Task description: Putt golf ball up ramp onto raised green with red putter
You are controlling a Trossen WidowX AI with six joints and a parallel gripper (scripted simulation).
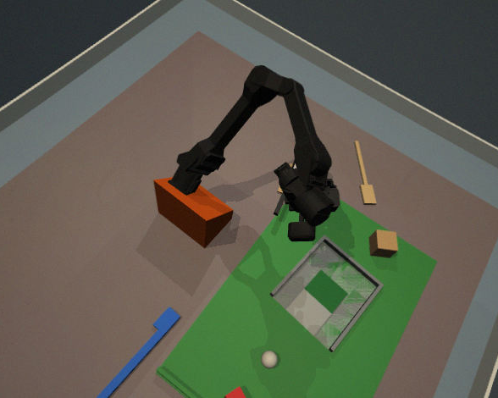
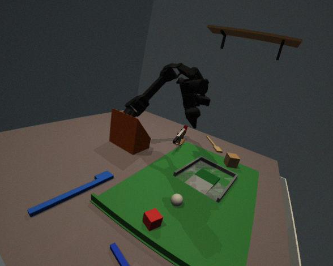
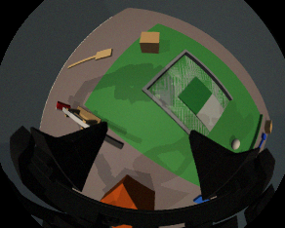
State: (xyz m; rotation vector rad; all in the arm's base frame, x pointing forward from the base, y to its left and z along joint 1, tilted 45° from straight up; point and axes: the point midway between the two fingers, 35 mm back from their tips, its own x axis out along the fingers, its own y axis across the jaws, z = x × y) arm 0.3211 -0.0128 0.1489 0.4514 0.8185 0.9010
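Right now my gripper tip is 130 mm past the red putter, 170 mm to the right of it and 140 mm above it. Also, from my gripper tip: white golf ball: 120 mm ahead, 310 mm to the right, 180 mm below; then wooden stand: 130 mm behind, 190 mm to the left, 160 mm below; then green mat: 140 mm ahead, 130 mm to the right, 200 mm below.
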